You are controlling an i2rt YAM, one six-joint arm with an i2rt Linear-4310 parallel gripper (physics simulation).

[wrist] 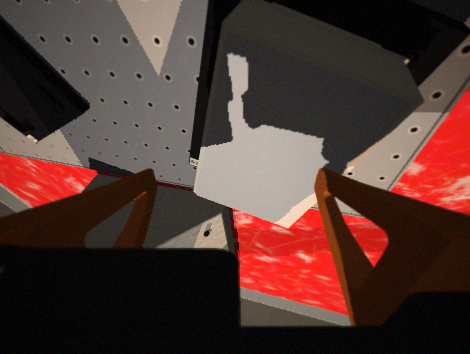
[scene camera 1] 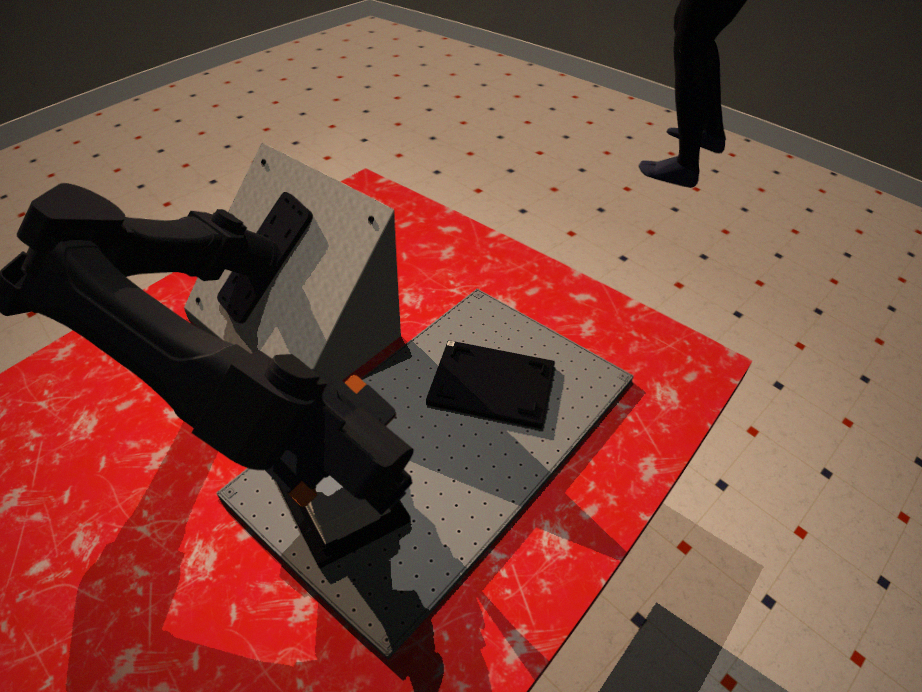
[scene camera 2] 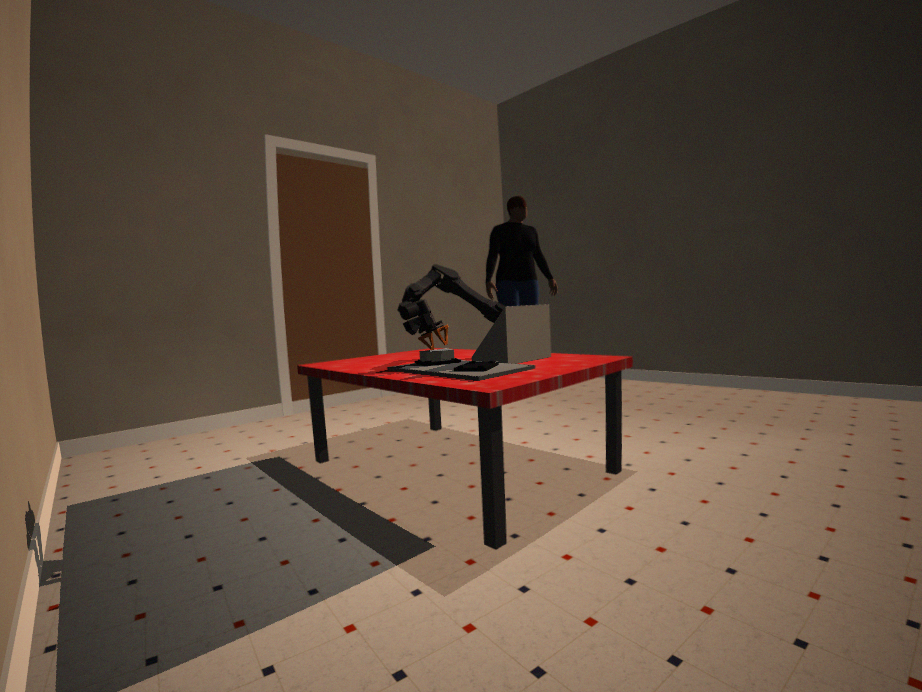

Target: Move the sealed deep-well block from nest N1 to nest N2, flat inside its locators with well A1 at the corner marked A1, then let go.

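Places are measured from the arm's base along level axes (x left, y back, z up), in millimetres.
Pixels of known places: gripper, fingertip midpoint: (wrist: 235, 177) (scene camera 2: 439, 347); arm's base, link origin: (scene camera 1: 265, 258) (scene camera 2: 514, 330).
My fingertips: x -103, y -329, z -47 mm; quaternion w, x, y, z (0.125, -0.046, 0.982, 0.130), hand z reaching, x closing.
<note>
For each thing: its top centre in the pictures, then the offset to it from my fingertips. "spot": a spot on its surface instead. Level surfaces: height alone.
- sealed deep-well block, top centre: (wrist: 267, 164) (scene camera 1: 331, 470) (scene camera 2: 436, 350) dx -16, dy -4, dz -12 mm
- small white A1 label, surface spot: (wrist: 194, 161) spot: dx +52, dy +59, dz -54 mm
- Dark nest N2, top centre: (scene camera 1: 493, 377) (scene camera 2: 476, 363) dx +255, dy -6, dz -48 mm
- small white mark, top centre: (scene camera 1: 450, 343) dx +259, dy +88, dz -54 mm
- grey perforated board, surface spot: (scene camera 1: 513, 316) spot: dx +384, dy +75, dz -66 mm
- red table, surface height: dz -79 mm
The sealed deep-well block (scene camera 1: 355, 521) (scene camera 2: 437, 355) (wrist: 265, 165), grey with a pale lit patch on top, sits in the dark nest N1 (scene camera 1: 324, 556) (wrist: 204, 100). A small white A1 label (wrist: 194, 161) shows at a corner of that nest in the wrist view. Dark nest N2 (scene camera 1: 491, 383) (scene camera 2: 476, 365) (wrist: 30, 75) holds no block and has a small white mark (scene camera 1: 450, 343) at one corner. My gripper (scene camera 1: 329, 439) (scene camera 2: 439, 345) (wrist: 235, 177) is open, its orange fingertips wide apart just above the block's near end. The arm partly hides the block in scene camera 1.
Both nests stand on a grey perforated board (scene camera 1: 513, 316) on the red table (scene camera 1: 655, 417) (scene camera 2: 580, 363). A pale slanted stand (scene camera 1: 350, 245) (scene camera 2: 527, 332), with the arm's base plate on it, rises behind the board. A person (scene camera 1: 697, 89) (scene camera 2: 516, 249) stands beyond the table.
</note>
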